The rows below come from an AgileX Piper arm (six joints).
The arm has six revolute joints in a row. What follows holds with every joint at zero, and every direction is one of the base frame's.
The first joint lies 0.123 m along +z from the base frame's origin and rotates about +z.
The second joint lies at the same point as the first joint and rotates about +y.
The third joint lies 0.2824 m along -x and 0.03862 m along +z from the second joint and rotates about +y.
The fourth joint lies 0.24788 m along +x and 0.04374 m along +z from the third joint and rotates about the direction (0.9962, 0, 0.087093).
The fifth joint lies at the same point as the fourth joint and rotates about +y.
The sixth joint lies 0.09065 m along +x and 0.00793 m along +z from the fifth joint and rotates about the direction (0.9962, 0, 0.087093).
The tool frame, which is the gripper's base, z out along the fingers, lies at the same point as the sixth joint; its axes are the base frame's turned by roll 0, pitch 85.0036 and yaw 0 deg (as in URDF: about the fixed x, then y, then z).
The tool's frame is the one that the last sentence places.
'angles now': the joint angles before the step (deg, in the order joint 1, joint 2, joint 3, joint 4, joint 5, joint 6). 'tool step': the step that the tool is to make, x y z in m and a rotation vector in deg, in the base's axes. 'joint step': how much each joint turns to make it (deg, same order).
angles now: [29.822 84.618 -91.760 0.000 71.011 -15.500]
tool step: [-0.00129 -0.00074 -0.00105 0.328 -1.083 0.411]
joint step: [0.000 -0.727 1.226 0.000 -1.602 -0.483]
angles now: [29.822 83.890 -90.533 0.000 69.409 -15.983]
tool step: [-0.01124 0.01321 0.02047 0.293 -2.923 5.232]
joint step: [3.310 0.000 -4.365 -0.001 1.720 -2.307]
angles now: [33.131 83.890 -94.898 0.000 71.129 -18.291]
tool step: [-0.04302 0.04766 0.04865 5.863 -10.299 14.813]
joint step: [12.530 0.113 -9.370 0.001 -2.394 -3.064]
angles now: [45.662 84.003 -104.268 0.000 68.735 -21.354]
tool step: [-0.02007 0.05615 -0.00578 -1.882 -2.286 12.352]
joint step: [9.554 5.778 -4.874 -0.001 -0.908 -4.071]
